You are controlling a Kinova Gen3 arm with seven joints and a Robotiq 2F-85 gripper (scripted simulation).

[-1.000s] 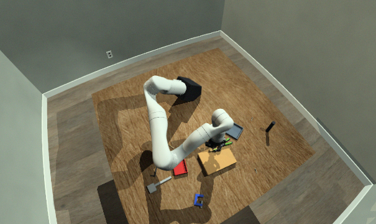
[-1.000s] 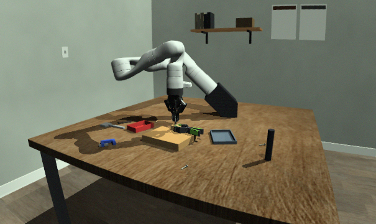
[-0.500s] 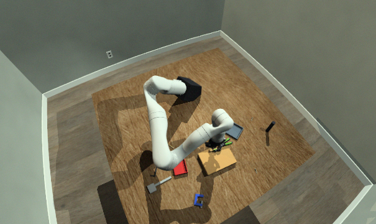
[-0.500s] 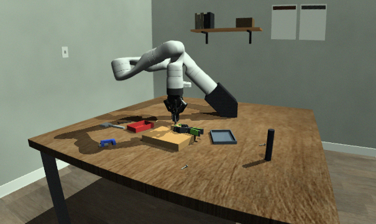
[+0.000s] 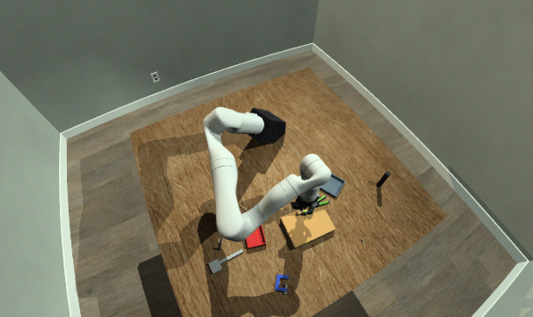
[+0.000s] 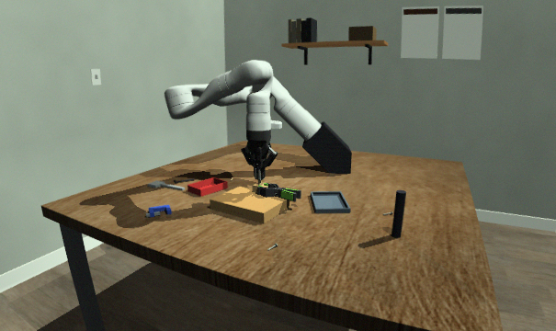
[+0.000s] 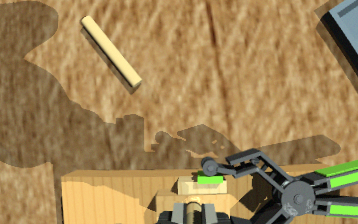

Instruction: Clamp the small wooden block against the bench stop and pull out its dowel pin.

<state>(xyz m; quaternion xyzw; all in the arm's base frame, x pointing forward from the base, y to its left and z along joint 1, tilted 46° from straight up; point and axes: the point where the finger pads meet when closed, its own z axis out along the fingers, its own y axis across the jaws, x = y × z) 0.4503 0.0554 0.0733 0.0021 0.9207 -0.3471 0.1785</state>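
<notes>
Now: hand 2 cm above the dowel pin. From my hand the other things lie so: thin pale stick 12 cm behind, 5 cm to the right, 9 cm below; small wooden block 5 cm below; tan bench board 6 cm ahead, 7 cm below.
</notes>
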